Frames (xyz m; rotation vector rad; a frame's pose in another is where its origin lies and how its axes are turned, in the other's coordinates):
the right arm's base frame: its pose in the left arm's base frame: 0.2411 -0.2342 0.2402 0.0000 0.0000 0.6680
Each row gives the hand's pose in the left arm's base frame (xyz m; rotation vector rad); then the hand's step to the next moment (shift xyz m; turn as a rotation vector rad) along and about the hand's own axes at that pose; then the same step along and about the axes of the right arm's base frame.
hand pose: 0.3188 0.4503 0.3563 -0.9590 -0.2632 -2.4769
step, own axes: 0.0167 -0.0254 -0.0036 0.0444 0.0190 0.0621
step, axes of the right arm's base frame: -0.0106 0.0275 0.0084 0.0062 -0.0195 0.0760
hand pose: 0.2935 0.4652 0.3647 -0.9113 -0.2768 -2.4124
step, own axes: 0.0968 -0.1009 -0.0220 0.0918 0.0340 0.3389
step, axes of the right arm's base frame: -0.0787 0.1076 0.0474 0.1521 -0.0461 0.3149
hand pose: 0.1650 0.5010 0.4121 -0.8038 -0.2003 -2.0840
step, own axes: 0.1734 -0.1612 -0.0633 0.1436 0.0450 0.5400
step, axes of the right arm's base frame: -0.2063 0.1053 0.0801 0.2421 -0.0639 0.5015
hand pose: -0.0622 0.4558 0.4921 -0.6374 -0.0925 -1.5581
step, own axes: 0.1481 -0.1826 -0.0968 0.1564 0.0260 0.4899
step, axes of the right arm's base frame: -0.2506 0.0016 0.0430 0.1961 -0.0671 0.4713
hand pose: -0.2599 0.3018 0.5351 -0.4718 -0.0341 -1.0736
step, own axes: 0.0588 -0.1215 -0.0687 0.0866 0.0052 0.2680
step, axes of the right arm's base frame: -0.1456 -0.0417 -0.0040 0.0990 -0.0357 0.2613
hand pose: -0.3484 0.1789 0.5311 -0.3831 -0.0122 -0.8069
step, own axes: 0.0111 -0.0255 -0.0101 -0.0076 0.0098 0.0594
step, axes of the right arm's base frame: -0.0260 -0.0141 0.0007 0.0271 0.0189 0.0509
